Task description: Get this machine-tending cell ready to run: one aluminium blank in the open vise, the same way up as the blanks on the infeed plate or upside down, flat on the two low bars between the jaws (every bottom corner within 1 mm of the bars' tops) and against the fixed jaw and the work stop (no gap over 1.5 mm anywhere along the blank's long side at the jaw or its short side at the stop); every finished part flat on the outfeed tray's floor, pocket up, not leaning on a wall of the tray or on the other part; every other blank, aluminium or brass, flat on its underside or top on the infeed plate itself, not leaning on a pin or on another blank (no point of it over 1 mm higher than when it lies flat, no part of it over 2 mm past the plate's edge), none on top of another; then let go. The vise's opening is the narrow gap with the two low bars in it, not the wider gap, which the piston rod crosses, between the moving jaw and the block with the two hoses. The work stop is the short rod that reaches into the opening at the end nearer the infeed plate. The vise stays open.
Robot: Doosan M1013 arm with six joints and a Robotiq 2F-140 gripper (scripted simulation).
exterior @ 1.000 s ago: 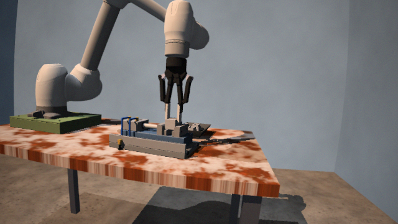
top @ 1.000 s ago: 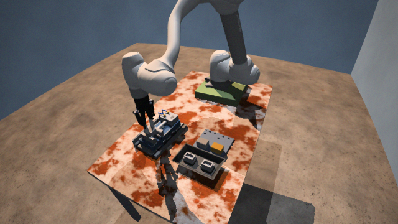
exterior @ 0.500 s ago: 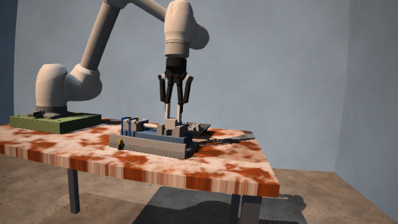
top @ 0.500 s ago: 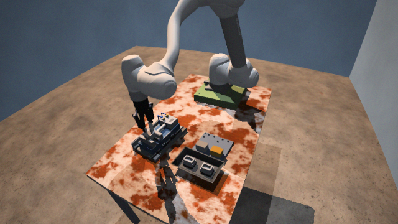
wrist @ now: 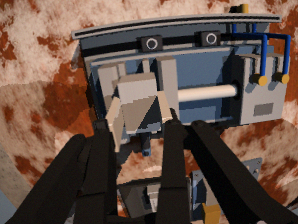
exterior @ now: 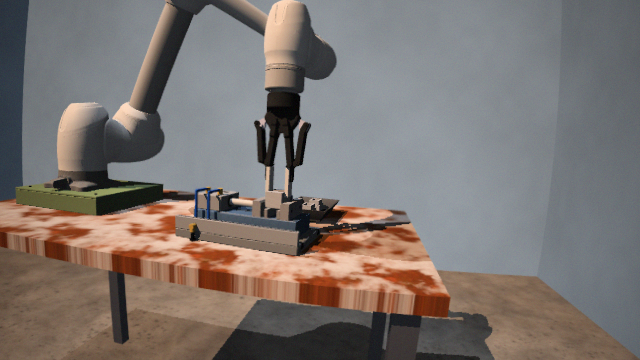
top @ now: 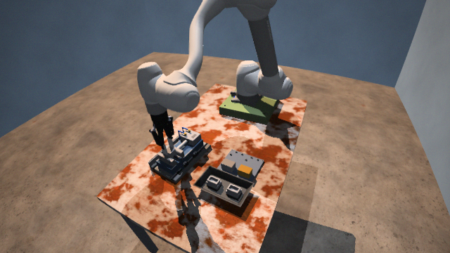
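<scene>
Right now the piston rod is 90 mm behind my hand, 10 mm to the left of it and 60 mm below it. From my hand the other things lie so: infeed plate 140 mm behind, 320 mm to the left, 130 mm below; vise 70 mm behind, 10 mm to the left, 100 mm below; aluminium blank 100 mm behind, 270 mm to the left, 110 mm below.
</scene>
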